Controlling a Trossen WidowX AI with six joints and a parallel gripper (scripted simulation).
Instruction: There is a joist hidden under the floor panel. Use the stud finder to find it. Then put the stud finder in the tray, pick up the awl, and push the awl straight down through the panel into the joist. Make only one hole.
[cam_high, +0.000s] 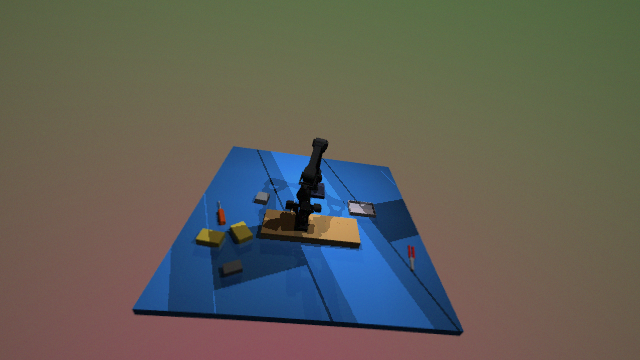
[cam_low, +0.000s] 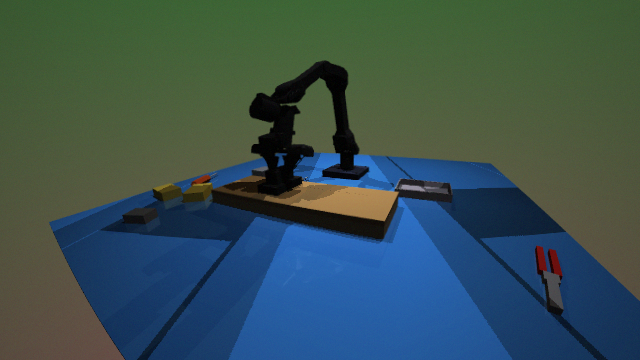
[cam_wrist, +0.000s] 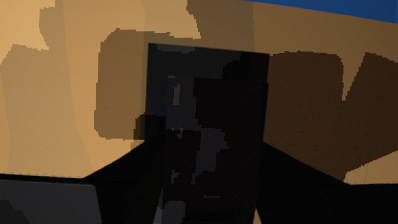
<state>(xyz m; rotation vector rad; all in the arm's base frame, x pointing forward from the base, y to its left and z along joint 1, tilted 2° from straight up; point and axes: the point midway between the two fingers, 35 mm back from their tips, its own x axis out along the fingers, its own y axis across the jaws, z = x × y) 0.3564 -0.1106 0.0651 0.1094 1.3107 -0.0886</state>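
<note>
The grey tray lies 17 cm behind my gripper tip, 40 cm to the left of it and 5 cm below it. Also, from my gripper tip: stud finder: 2 cm behind, 2 cm above; grey block: 23 cm behind, 22 cm to the right, 5 cm below.
</note>
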